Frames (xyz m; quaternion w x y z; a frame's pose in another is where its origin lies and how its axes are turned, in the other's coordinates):
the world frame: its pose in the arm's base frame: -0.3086 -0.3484 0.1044 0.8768 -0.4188 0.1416 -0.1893
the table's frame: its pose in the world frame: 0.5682 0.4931 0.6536 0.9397 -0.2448 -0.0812 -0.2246
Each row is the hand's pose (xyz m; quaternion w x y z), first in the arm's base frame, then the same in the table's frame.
Working: the arm's base frame: its pose in the table's frame: -0.4294 -0.1659 -0.3599 0.6904 0.6553 -0.0141 0.3061

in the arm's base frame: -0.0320 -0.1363 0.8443 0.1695 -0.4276 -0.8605 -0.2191
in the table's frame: -0.0730 -0.9438 -0.3767 0.4521 0.0824 -0.5838 -0.6693
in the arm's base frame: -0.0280 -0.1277 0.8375 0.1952 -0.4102 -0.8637 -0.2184
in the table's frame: -0.0761 -0.9363 -0.3683 0.4582 0.1122 -0.5815 -0.6628
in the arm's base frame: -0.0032 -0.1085 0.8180 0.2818 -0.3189 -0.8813 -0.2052
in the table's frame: -0.0719 -0.9094 -0.3434 0.4539 0.2372 -0.5756 -0.6375
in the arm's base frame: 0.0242 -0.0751 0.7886 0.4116 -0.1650 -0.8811 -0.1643
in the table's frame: -0.0756 -0.8730 -0.3061 0.4301 0.4279 -0.5570 -0.5672
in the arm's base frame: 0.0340 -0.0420 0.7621 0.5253 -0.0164 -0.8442 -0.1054
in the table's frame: -0.0923 -0.8464 -0.2760 0.3937 0.5929 -0.5262 -0.4654
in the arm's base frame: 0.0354 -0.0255 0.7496 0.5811 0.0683 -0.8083 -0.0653
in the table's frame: -0.1033 -0.8352 -0.2624 0.3650 0.6764 -0.5026 -0.3959
